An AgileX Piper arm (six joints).
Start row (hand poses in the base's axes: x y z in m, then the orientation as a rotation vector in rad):
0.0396 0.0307 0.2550 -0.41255 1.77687 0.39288
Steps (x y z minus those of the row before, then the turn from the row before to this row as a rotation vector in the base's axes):
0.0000 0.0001 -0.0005 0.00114 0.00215 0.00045
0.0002 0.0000 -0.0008 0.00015 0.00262 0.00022
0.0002 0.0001 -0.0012 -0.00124 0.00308 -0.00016
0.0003 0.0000 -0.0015 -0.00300 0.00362 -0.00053
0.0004 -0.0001 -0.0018 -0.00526 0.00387 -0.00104
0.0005 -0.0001 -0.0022 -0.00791 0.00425 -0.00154
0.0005 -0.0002 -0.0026 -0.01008 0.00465 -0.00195
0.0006 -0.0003 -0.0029 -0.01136 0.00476 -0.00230
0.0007 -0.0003 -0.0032 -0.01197 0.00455 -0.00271
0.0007 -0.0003 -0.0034 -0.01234 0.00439 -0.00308
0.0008 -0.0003 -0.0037 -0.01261 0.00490 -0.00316
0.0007 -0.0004 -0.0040 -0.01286 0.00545 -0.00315
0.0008 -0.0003 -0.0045 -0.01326 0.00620 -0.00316
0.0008 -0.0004 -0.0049 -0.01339 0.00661 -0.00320
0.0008 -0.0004 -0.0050 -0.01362 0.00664 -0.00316
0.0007 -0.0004 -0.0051 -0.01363 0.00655 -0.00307
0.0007 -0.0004 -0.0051 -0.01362 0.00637 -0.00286
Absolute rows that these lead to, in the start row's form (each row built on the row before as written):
0.0396 0.0308 0.2545 -0.41187 1.77859 0.39477
0.0398 0.0308 0.2537 -0.41162 1.78106 0.39576
0.0400 0.0309 0.2525 -0.41194 1.78440 0.39539
0.0403 0.0309 0.2510 -0.41309 1.78878 0.39335
0.0407 0.0308 0.2492 -0.41533 1.79406 0.38903
0.0412 0.0307 0.2470 -0.41893 1.80047 0.38211
0.0417 0.0305 0.2444 -0.42362 1.80786 0.37306
0.0423 0.0302 0.2415 -0.42887 1.81571 0.36263
0.0430 0.0299 0.2383 -0.43419 1.82353 0.35128
0.0437 0.0296 0.2349 -0.43943 1.83130 0.33926
0.0445 0.0293 0.2312 -0.44473 1.83960 0.32704
0.0452 0.0289 0.2272 -0.45016 1.84845 0.31471
0.0460 0.0286 0.2227 -0.45579 1.85808 0.30217
0.0468 0.0282 0.2178 -0.46144 1.86809 0.28955
0.0476 0.0278 0.2128 -0.46728 1.87812 0.27670
0.0483 0.0274 0.2077 -0.47322 1.88800 0.26382
0.0490 0.0270 0.2026 -0.47936 1.89761 0.25099

